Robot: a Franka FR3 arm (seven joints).
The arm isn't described. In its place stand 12 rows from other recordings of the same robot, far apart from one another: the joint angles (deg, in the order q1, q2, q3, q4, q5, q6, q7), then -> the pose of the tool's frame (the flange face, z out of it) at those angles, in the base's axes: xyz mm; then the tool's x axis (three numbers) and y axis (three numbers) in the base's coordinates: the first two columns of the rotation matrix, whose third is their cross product.
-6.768 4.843 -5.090 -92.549 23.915 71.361 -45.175 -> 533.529 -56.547 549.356 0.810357 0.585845 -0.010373 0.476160 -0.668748 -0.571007
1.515 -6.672 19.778 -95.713 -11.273 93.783 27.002 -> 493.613 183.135 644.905 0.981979 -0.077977 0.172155 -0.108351 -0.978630 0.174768
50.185 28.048 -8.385 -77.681 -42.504 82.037 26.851 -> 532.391 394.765 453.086 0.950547 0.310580 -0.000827 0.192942 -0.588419 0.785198
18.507 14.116 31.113 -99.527 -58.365 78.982 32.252 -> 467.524 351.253 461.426 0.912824 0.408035 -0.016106 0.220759 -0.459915 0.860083
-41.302 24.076 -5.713 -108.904 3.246 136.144 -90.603 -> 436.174 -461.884 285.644 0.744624 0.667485 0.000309 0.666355 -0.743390 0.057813
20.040 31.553 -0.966 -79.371 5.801 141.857 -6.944 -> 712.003 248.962 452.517 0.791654 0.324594 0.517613 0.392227 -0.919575 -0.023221
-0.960 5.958 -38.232 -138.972 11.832 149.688 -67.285 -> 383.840 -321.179 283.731 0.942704 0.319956 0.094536 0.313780 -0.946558 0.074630
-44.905 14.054 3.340 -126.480 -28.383 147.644 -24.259 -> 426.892 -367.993 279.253 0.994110 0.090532 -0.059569 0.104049 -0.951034 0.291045
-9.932 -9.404 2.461 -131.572 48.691 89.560 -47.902 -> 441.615 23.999 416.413 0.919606 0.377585 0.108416 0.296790 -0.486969 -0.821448
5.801 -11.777 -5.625 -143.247 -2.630 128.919 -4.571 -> 441.828 0.532 355.465 0.992353 0.114383 -0.046380 0.114993 -0.993309 0.010700
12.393 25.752 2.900 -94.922 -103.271 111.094 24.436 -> 689.526 114.432 407.628 0.759076 0.635293 -0.142146 0.121401 0.076381 0.989660
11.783 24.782 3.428 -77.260 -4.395 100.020 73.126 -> 663.953 165.751 476.358 0.539652 -0.841044 0.037704 -0.841653 -0.537902 0.047758
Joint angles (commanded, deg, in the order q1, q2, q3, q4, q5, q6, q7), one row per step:
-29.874, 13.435, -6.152, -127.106, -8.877, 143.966, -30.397
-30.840, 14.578, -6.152, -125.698, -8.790, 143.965, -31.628
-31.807, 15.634, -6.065, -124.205, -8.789, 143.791, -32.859
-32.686, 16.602, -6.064, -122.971, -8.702, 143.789, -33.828
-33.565, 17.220, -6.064, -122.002, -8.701, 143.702, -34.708
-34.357, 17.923, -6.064, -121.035, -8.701, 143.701, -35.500
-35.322, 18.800, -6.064, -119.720, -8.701, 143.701, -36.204
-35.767, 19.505, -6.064, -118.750, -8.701, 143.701, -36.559
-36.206, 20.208, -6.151, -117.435, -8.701, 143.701, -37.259
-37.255, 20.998, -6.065, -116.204, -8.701, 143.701, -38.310
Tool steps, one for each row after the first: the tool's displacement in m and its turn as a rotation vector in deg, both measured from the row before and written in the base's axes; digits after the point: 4 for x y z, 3 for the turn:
0.0004, -0.0118, -0.0012, -0.195, -0.016, 0.223
0.0008, -0.0114, -0.0001, -0.231, 0.020, 0.355
-0.0004, -0.0107, -0.0009, -0.188, -0.050, 0.051
-0.0017, -0.0099, 0.0006, -0.214, -0.036, 0.009
-0.0013, -0.0092, -0.0002, -0.216, -0.041, 0.022
-0.0012, -0.0118, 0.0005, -0.348, -0.170, -0.226
0.0007, -0.0066, -0.0003, -0.227, -0.099, -0.061
0.0016, -0.0084, 0.0023, -0.483, -0.279, 0.217
-0.0022, -0.0115, 0.0006, -0.334, -0.112, 0.113

